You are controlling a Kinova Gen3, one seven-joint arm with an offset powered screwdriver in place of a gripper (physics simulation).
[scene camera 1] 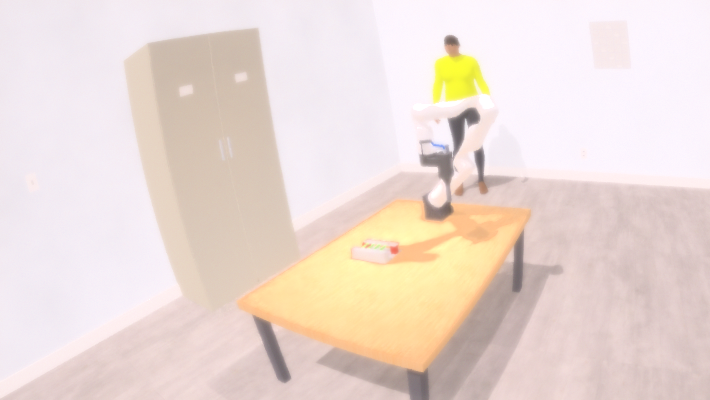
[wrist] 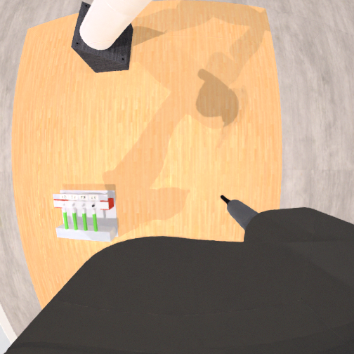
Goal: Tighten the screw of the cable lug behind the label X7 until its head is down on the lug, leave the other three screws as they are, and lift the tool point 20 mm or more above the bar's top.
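Where they show: end effector, tool point: (scene camera 1: 450,215); arm's base, origin of the base link: (scene camera 1: 435,200).
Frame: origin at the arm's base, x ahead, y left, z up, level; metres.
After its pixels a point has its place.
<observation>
My screwdriver (scene camera 1: 445,172) (wrist: 223,198) points down over the table, its dark tip well to the right of the terminal block in the wrist view and well above the table. It has no fingers, and no screw is at its tip. The light grey terminal block (scene camera 1: 371,254) {x 0.547, y -0.097, z -0.056 m} (wrist: 86,233) stands on the table. In the wrist view its bar (wrist: 101,204) has a red end (wrist: 111,203), four small labels behind it and four green cables (wrist: 85,221) in front. The labels are too small to read surely, so I cannot tell which is X7. Screw heights are not clear.
The wooden table (scene camera 1: 380,305) {x 0.866, y 0.116, z -0.092 m} (wrist: 150,115) carries the dark arm base (scene camera 1: 436,210) {x 0.057, y 0.025, z -0.034 m} (wrist: 106,59) at its far end. A person in a yellow top (scene camera 1: 457,77) stands behind the arm. A tall beige cabinet (scene camera 1: 220,190) stands left of the table. The arm's shadow falls across the table.
</observation>
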